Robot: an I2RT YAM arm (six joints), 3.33 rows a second.
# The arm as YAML. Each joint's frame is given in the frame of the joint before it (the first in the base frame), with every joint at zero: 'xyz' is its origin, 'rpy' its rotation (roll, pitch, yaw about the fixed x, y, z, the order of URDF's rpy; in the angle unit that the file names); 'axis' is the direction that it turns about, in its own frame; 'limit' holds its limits. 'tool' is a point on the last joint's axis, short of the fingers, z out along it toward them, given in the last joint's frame.
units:
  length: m
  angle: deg
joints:
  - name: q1
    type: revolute
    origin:
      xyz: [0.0, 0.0, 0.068]
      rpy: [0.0, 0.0, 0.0]
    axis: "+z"
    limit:
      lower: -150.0
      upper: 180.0
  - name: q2
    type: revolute
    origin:
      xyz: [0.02, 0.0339, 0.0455]
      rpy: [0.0, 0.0, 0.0]
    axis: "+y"
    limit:
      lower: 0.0
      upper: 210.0
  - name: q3
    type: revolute
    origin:
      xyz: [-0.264, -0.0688, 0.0]
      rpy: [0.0, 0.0, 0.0]
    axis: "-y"
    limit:
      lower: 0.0
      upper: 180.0
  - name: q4
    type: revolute
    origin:
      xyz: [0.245, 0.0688, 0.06]
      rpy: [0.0, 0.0, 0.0]
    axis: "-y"
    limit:
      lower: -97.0
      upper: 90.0
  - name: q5
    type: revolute
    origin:
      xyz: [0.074, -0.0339, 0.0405]
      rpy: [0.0, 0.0, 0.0]
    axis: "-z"
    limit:
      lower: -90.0
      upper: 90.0
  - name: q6
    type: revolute
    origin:
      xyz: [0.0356, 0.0, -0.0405]
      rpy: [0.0, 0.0, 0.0]
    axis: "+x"
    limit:
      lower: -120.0
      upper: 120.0
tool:
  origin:
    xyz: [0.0, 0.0, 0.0]
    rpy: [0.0, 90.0, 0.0]
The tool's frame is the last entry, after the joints.
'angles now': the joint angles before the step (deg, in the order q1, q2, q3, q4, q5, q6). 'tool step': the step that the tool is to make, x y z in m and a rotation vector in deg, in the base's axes. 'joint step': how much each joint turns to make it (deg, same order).
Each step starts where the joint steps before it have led.
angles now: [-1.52 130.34 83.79 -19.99 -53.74 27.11]
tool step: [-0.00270 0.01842 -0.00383 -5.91 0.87 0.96]
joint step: [2.71 0.00 0.00 -1.65 6.13 -1.04]
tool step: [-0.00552 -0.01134 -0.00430 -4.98 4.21 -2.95]
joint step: [-1.18 -0.04 0.02 -4.32 5.24 0.01]
